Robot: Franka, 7 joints.
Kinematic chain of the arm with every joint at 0, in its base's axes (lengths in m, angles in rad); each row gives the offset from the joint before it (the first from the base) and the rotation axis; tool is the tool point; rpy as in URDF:
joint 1: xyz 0 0 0.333 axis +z
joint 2: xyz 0 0 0 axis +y
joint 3: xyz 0 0 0.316 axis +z
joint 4: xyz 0.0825 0 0 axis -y
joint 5: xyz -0.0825 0 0.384 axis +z
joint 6: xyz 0 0 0 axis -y
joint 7: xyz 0.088 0 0 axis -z
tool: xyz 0 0 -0.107 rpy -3.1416 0 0
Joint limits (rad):
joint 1: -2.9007..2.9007
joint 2: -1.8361..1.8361
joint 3: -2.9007..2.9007
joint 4: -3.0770..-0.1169
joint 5: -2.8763..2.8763
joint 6: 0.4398..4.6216
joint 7: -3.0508..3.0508
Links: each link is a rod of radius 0.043 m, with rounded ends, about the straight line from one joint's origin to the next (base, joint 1, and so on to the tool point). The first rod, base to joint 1, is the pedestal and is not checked.
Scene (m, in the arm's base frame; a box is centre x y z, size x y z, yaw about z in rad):
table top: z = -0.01
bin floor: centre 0.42 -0.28 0 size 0.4 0.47 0.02 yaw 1.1
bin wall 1: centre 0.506 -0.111 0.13 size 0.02 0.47 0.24 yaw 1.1
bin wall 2: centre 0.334 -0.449 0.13 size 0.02 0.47 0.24 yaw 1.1
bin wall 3: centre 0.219 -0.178 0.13 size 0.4 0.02 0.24 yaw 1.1
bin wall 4: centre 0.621 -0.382 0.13 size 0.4 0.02 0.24 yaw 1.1
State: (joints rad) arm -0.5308 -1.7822 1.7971 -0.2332 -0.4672 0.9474 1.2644
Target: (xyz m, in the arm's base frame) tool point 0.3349 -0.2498 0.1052
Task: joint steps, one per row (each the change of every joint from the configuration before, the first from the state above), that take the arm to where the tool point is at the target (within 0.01 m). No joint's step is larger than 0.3 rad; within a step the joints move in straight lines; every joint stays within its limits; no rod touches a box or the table.
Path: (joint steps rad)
1: -0.0551 0.2864 -0.1449 -0.1944 -0.0063 0.0241 0.0000
2: -0.0552 0.2863 -0.1449 -0.1944 -0.0063 0.0241 0.0000
3: -0.0551 0.2864 -0.1450 -0.1944 -0.0062 0.0240 0.0000
4: -0.0551 0.2863 -0.1449 -0.1945 -0.0063 0.0241 0.0000
5: -0.0551 0.2864 -0.1449 -0.1944 -0.0063 0.0241 0.0000
6: -0.0552 0.2863 -0.1449 -0.1944 -0.0063 0.0241 0.0000
7: -0.0551 0.2864 -0.1450 -0.1944 -0.0063 0.0240 0.0000
8: -0.0551 0.2863 -0.1449 -0.1944 -0.0063 0.0241 0.0000
9: -0.0551 0.2864 -0.1449 -0.1944 -0.0062 0.0241 0.0000

